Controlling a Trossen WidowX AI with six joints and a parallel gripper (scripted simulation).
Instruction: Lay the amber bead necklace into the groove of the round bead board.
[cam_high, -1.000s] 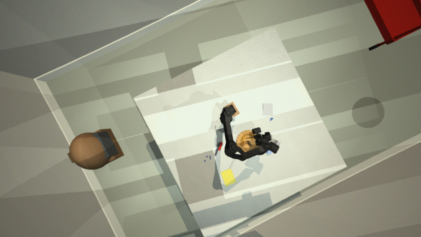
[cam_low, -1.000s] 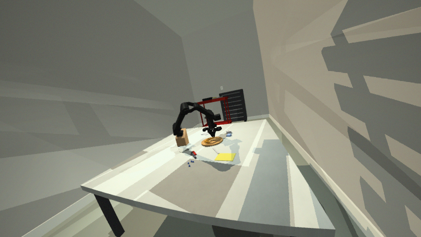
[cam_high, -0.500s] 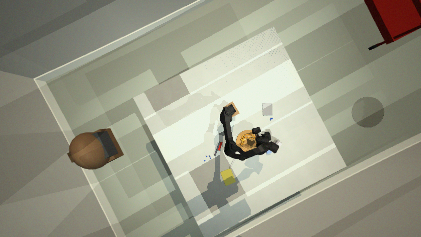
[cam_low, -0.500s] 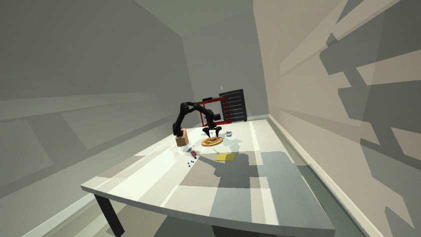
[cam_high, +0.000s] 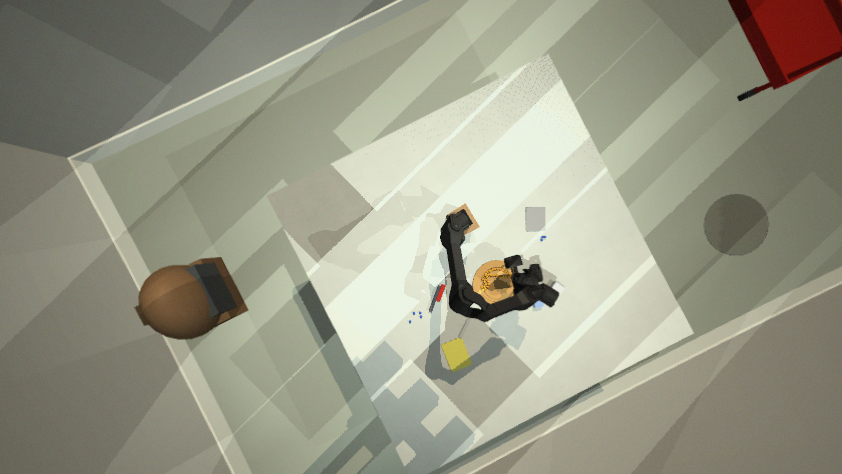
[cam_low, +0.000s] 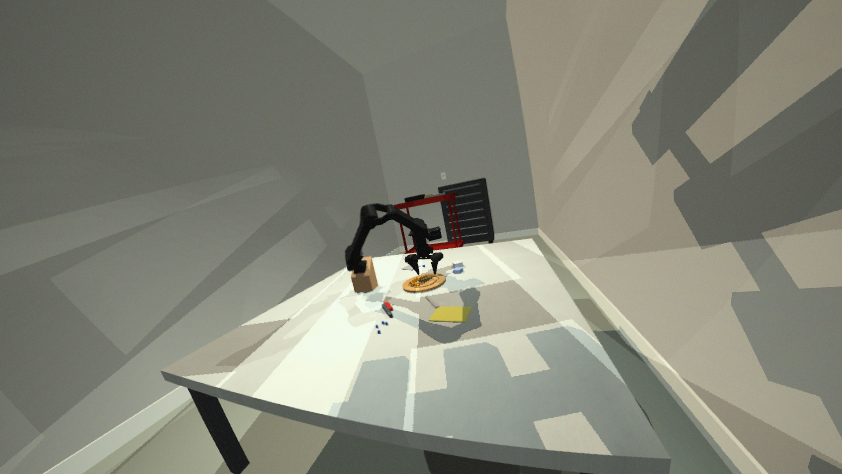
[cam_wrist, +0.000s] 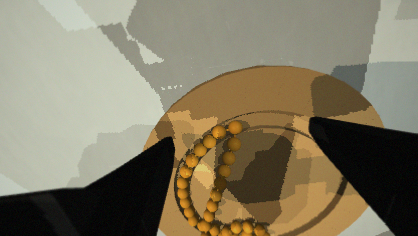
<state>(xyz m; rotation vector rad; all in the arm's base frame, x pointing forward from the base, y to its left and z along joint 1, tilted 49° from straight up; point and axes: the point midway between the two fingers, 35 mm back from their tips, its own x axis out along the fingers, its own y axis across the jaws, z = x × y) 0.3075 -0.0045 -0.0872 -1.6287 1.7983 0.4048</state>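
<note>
My gripper tip is now 6 cm to the left of the round bead board and 2 cm above it. Round my gripper tip: grey square (15 cm behind, 22 cm to the left, 2 cm below); then light blue cube (15 cm ahead, 4 cm to the left, 1 cm below); then white cube (14 cm ahead, 13 cm to the left, 1 cm below).
</note>
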